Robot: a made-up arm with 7 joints. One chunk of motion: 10 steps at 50 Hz.
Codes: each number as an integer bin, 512 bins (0 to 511) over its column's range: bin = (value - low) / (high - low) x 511, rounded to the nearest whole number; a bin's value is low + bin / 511 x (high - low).
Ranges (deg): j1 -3..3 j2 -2..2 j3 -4..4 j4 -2..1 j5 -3..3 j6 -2..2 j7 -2..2
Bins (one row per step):
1: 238 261 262 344 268 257 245
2: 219 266 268 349 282 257 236
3: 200 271 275 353 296 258 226
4: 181 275 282 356 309 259 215
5: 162 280 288 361 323 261 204
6: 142 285 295 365 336 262 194
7: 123 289 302 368 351 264 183
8: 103 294 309 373 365 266 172
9: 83 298 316 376 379 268 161
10: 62 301 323 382 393 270 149
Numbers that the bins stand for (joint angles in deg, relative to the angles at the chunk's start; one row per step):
1: -0.21 0.04 0.10 0.02 0.15 0.01 -0.08
2: -0.43 0.08 0.20 0.05 0.31 0.01 -0.15
3: -0.65 0.12 0.31 0.07 0.48 0.02 -0.23
4: -0.87 0.15 0.41 0.09 0.63 0.03 -0.32
5: -1.10 0.19 0.51 0.12 0.79 0.04 -0.40
6: -1.33 0.23 0.62 0.14 0.95 0.05 -0.48
7: -1.56 0.26 0.73 0.16 1.12 0.07 -0.57
8: -1.79 0.30 0.84 0.19 1.29 0.08 -0.65
9: -2.03 0.33 0.95 0.21 1.45 0.10 -0.74
10: -2.27 0.36 1.06 0.24 1.61 0.11 -0.83

